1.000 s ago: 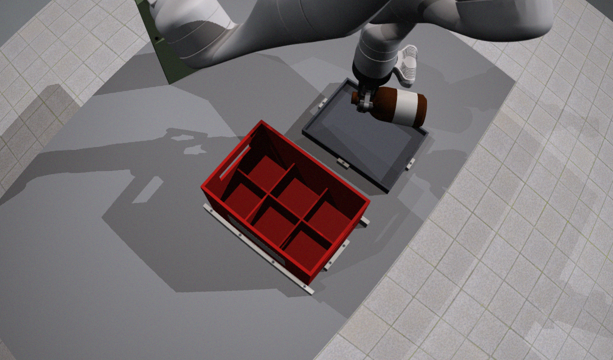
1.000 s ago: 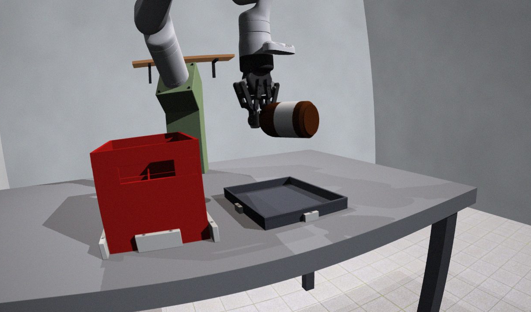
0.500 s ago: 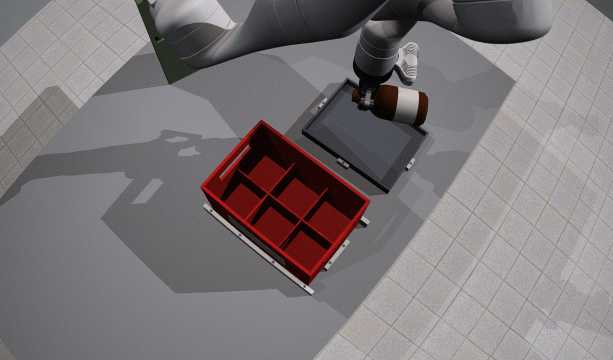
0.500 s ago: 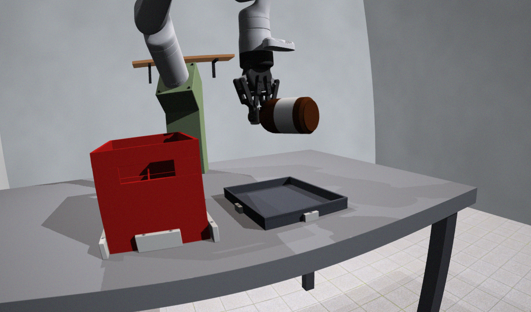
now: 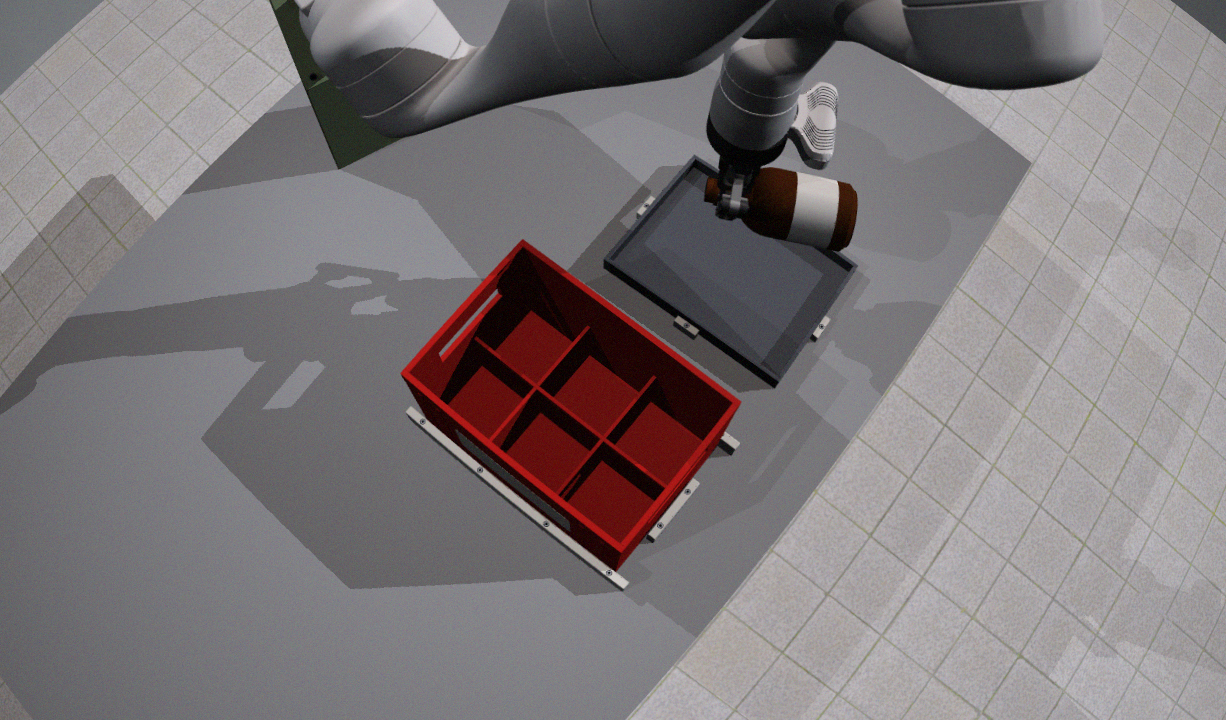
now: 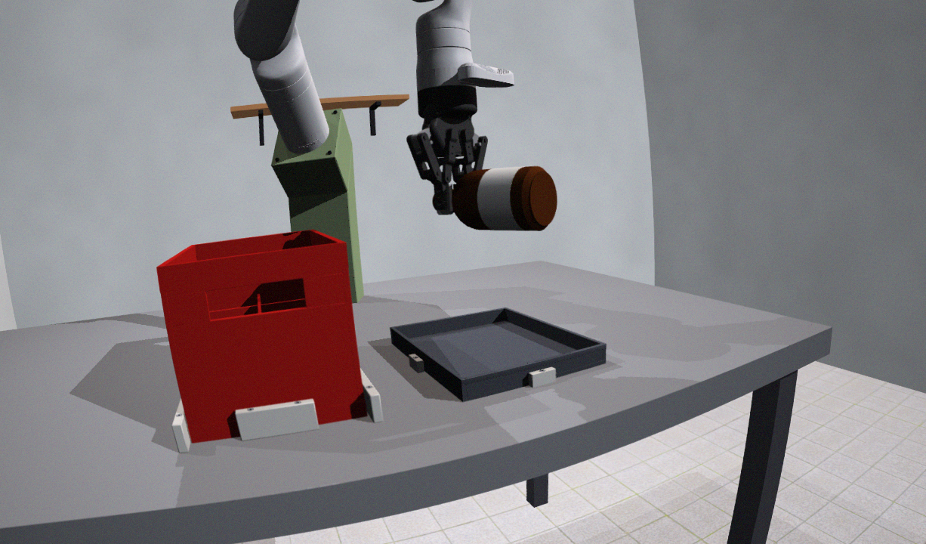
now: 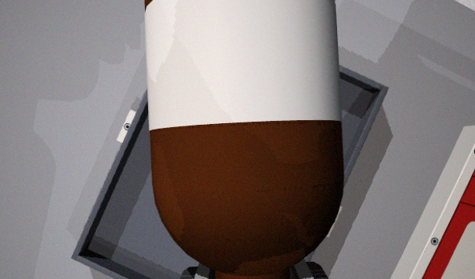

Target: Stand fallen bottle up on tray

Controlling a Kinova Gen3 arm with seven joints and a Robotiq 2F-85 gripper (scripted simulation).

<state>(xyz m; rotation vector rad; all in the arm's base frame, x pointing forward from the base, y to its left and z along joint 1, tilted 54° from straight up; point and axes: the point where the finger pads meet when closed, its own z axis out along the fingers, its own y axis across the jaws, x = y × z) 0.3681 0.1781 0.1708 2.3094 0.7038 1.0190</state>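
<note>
My gripper is now 50 mm short of the bottle and 20 mm to the right of it. From my hand the other things lie so: red crate 260 mm to the right, 120 mm below, 20 mm behind; then tray 190 mm below, 20 mm to the left, 20 mm ahead.
</note>
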